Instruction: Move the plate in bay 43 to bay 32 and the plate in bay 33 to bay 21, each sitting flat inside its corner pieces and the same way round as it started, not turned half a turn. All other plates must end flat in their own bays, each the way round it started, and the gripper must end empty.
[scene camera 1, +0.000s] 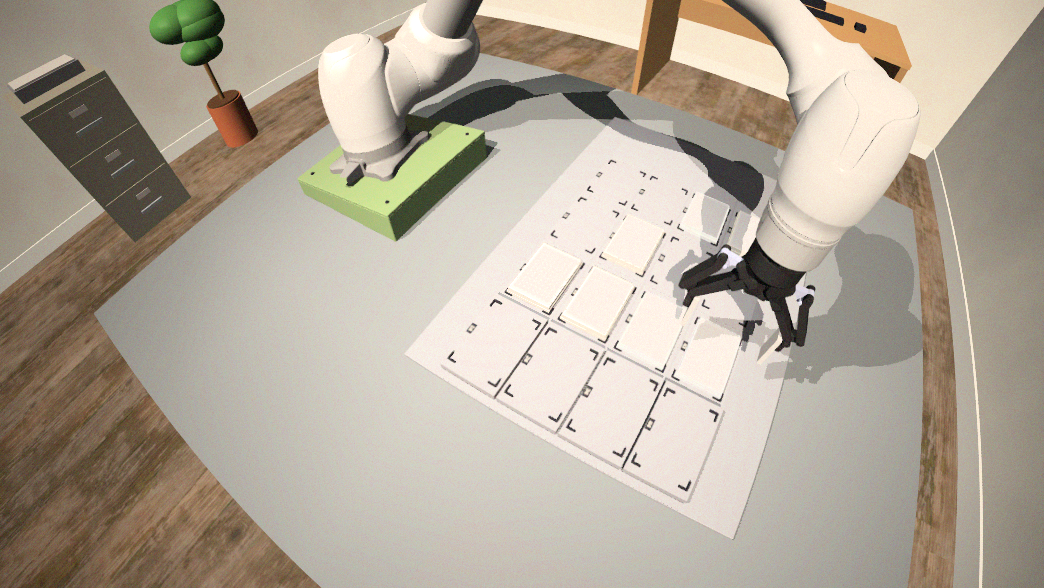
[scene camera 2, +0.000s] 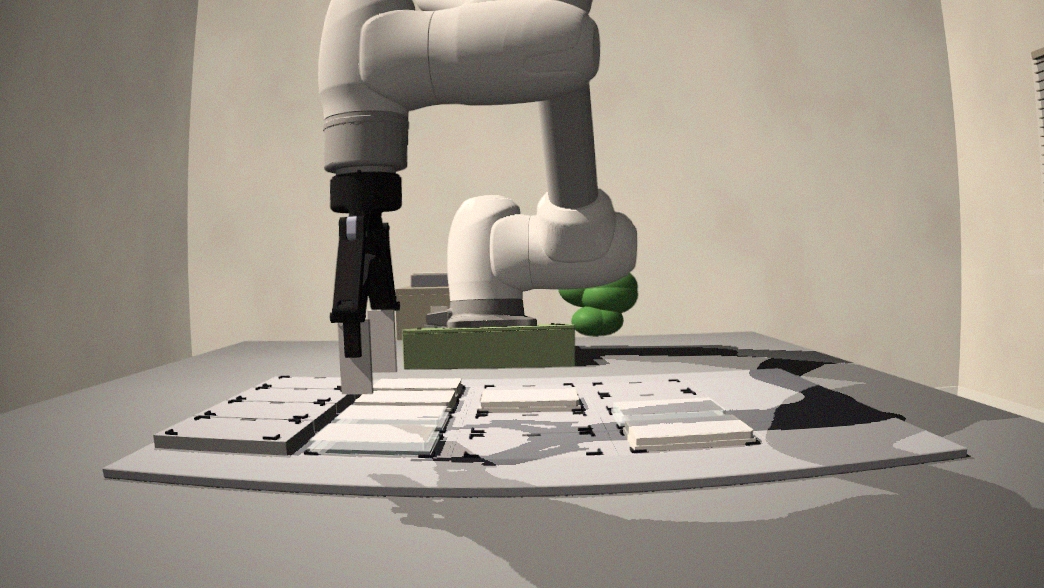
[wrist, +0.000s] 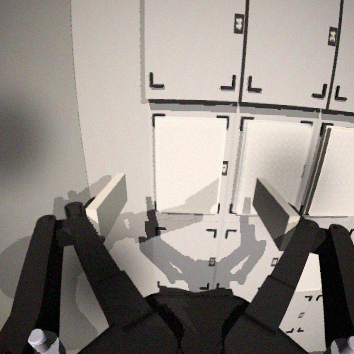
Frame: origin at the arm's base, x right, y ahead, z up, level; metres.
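Seen in the pictures: gripper, fingertip midpoint: (scene camera 1: 723, 337) (scene camera 2: 371, 381) (wrist: 189, 188); arm's base, origin of the base link: (scene camera 1: 380, 153) (scene camera 2: 487, 326).
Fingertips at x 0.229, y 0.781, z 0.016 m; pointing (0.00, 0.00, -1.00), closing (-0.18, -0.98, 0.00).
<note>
Pixels of each thing's top centre, then the offset from my fingertips to it. "spot": a spot on its surface instead.
- bay 43, surface spot: (scene camera 2: 372, 440) spot: dz -0.054, dx +0.002, dy +0.036 m
- bay 33, surface spot: (wrist: 275, 155) (scene camera 1: 650, 336) spot: dz -0.054, dx +0.004, dy -0.108 m
- Bay 32, surface spot: (wrist: 267, 244) spot: dz -0.069, dx -0.149, dy -0.106 m
- bay 21, surface spot: (scene camera 1: 653, 198) spot: dz -0.068, dx -0.358, dy -0.165 m
- bay 23, surface spot: (scene camera 1: 599, 300) spot: dz -0.054, dx -0.036, dy -0.209 m
- bay 13, surface spot: (scene camera 1: 546, 276) spot: dz -0.054, dx -0.052, dy -0.312 m
- bay 22, surface spot: (scene camera 2: 529, 398) (scene camera 1: 646, 245) spot: dz -0.054, dx -0.195, dy -0.155 m
- bay 31, surface spot: (scene camera 1: 705, 216) spot: dz -0.054, dx -0.333, dy -0.046 m
- bay 41, surface spot: (scene camera 2: 690, 432) spot: dz -0.054, dx -0.312, dy +0.091 m
- raised row-4 block, surface spot: (scene camera 2: 226, 441) spot: dz -0.057, dx +0.159, dy +0.023 m
The white plate in bay 43 (scene camera 1: 707, 365) (scene camera 2: 372, 440) (wrist: 187, 160) lies flat inside its corner pieces. The white plate in bay 33 (scene camera 1: 650, 334) (wrist: 275, 155) lies flat beside it. My gripper (scene camera 1: 729, 328) (scene camera 2: 370, 376) (wrist: 189, 188) is wide open and empty, above the row-2 edge of the bay 43 plate. One finger pad is on the outer side of that plate and the other is above the bay 33 side, partly covering that plate in the wrist view. Bay 32 (scene camera 1: 670, 262) (wrist: 267, 244) and bay 21 (scene camera 1: 653, 198) hold no plate.
Other plates lie in bay 23 (scene camera 1: 599, 300), bay 13 (scene camera 1: 546, 276), bay 22 (scene camera 1: 634, 243) (scene camera 2: 529, 398), bay 31 (scene camera 1: 705, 216) and bay 41 (scene camera 1: 743, 230) (scene camera 2: 690, 432). The raised row-4 block (scene camera 1: 679, 445) (scene camera 2: 226, 441) borders row 3. The arm's green base (scene camera 1: 394, 189) (scene camera 2: 489, 348) stands beyond.
</note>
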